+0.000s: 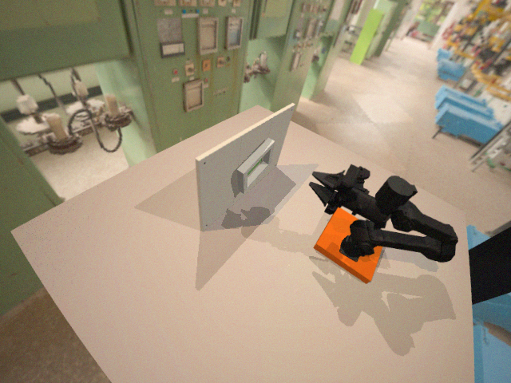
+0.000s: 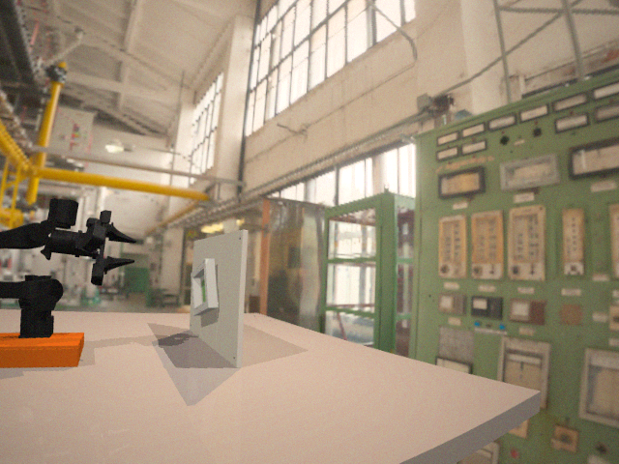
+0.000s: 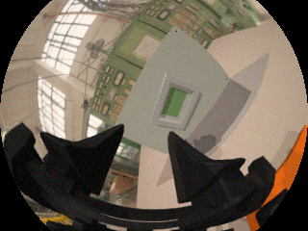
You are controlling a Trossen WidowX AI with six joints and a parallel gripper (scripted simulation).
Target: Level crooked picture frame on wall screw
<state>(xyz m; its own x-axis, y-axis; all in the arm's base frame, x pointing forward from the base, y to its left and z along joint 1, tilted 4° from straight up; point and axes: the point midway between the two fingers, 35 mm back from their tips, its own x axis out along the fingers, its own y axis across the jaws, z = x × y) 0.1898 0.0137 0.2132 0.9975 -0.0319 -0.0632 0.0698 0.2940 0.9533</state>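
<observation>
Now: the picture frame 190 mm ahead of my gripper tip, 90 mm below it and 40 mm to the right of it. Round my gripper tip: grey wall board: 200 mm ahead, 90 mm below, 40 mm to the right.
</observation>
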